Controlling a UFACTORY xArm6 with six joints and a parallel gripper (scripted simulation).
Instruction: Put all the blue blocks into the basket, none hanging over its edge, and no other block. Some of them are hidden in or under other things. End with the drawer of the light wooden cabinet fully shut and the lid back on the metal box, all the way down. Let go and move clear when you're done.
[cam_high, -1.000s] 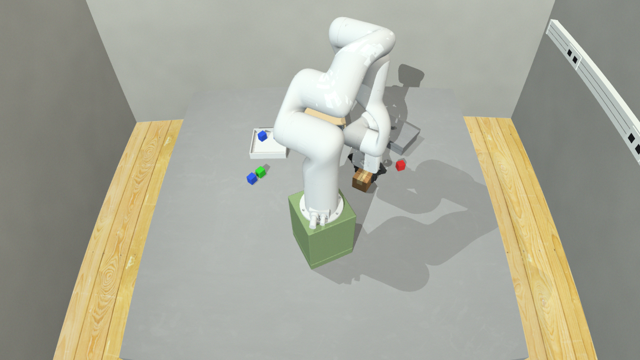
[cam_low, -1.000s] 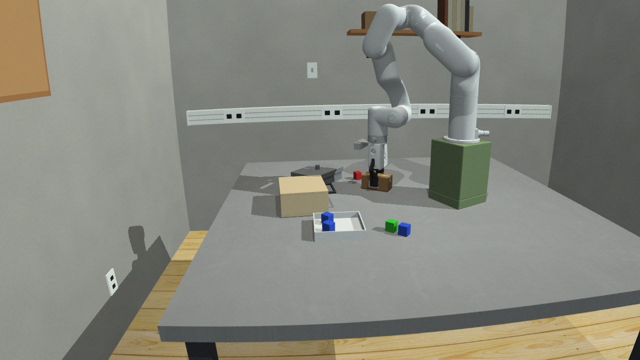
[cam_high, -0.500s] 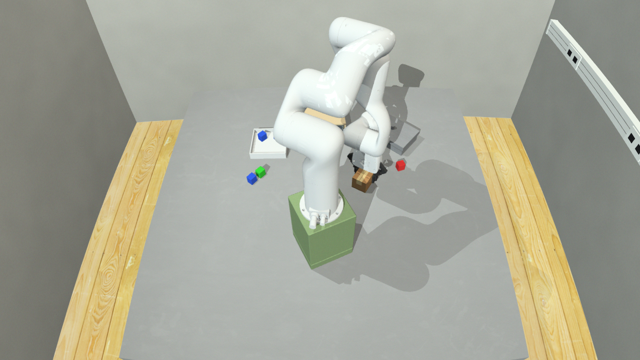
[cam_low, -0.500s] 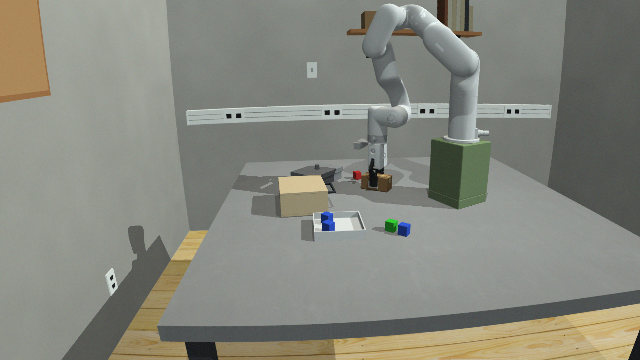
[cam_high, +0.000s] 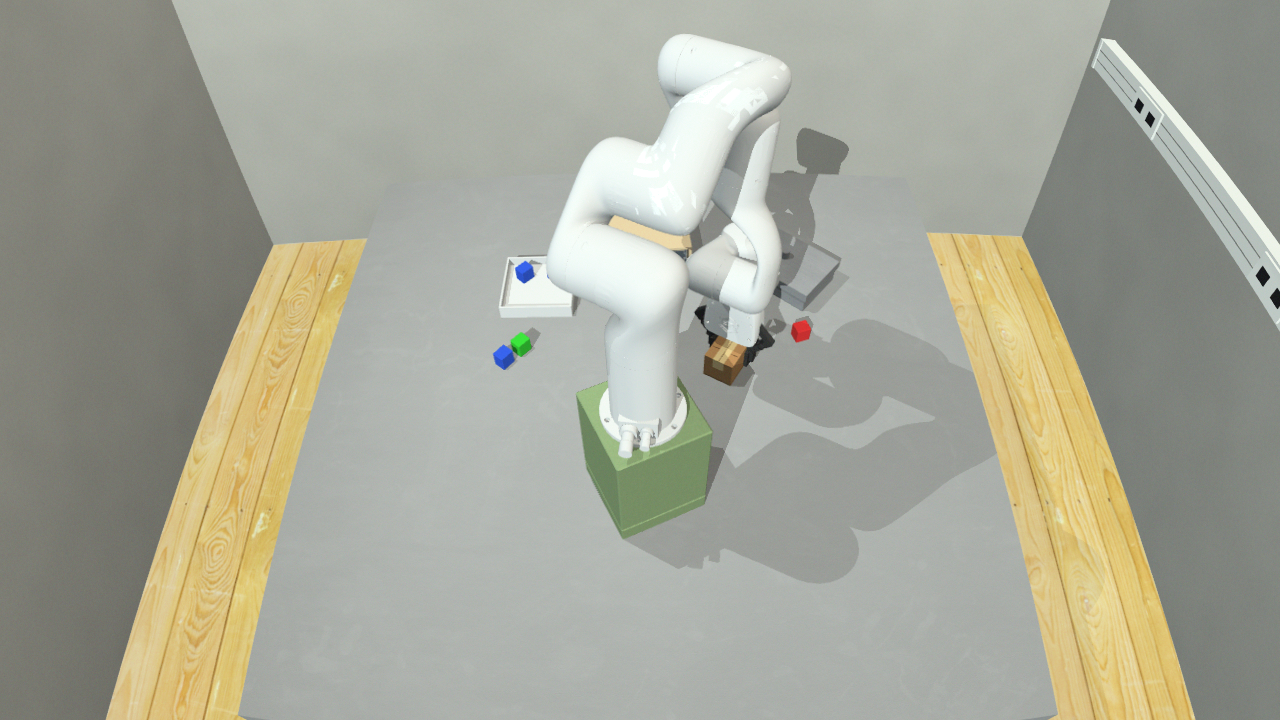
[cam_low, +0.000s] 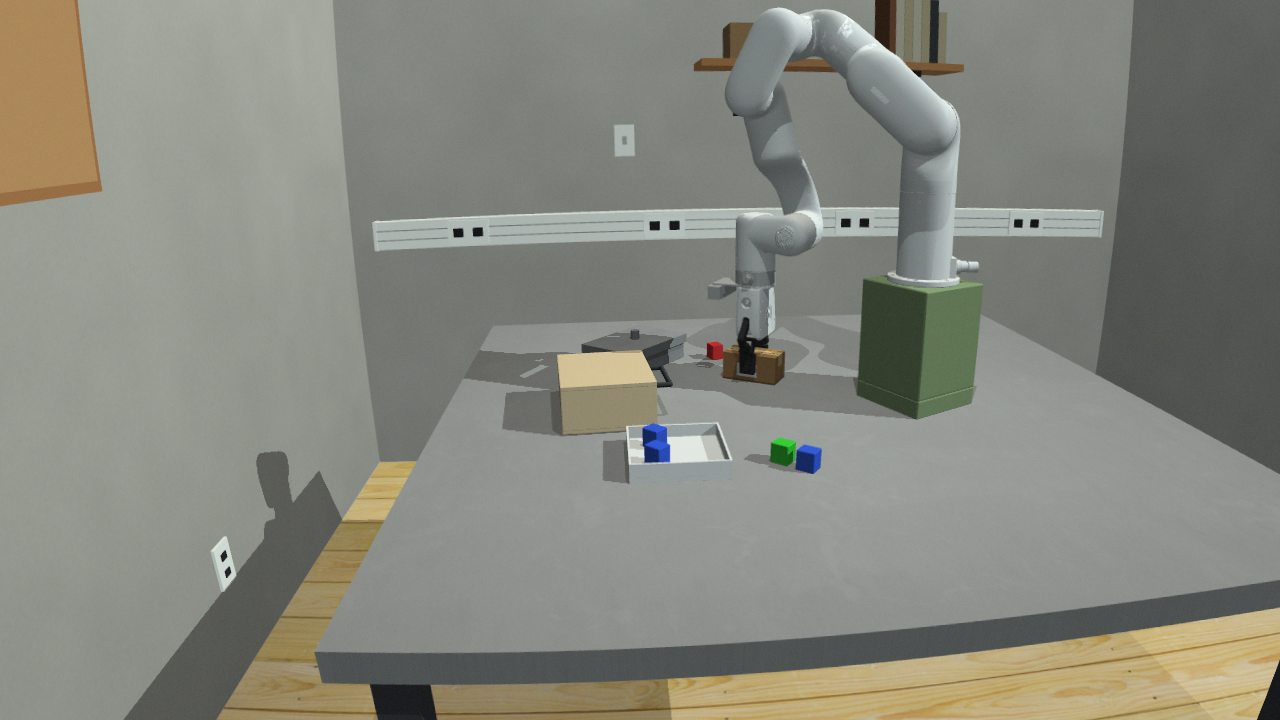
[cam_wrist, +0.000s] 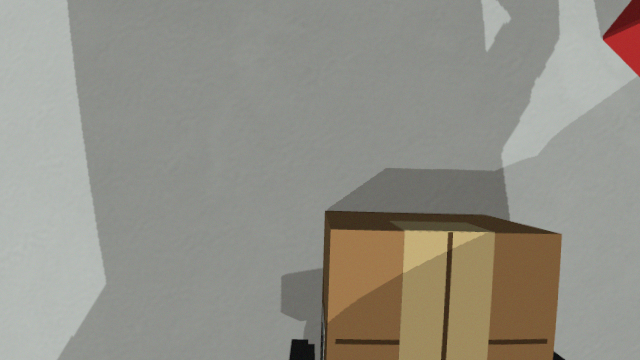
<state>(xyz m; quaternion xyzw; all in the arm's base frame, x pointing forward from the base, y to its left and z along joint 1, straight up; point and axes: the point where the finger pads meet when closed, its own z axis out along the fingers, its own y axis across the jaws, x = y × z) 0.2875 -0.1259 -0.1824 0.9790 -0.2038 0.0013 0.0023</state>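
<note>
My hand is right at the brown cardboard box. From my hand the other things lie so: grey metal lid (24 cm ahead, 10 cm to the right, 1 cm above); then dark metal box (24 cm ahead, 10 cm to the right, 1 cm below); then red block (13 cm to the right, 7 cm ahead, 2 cm below).
</note>
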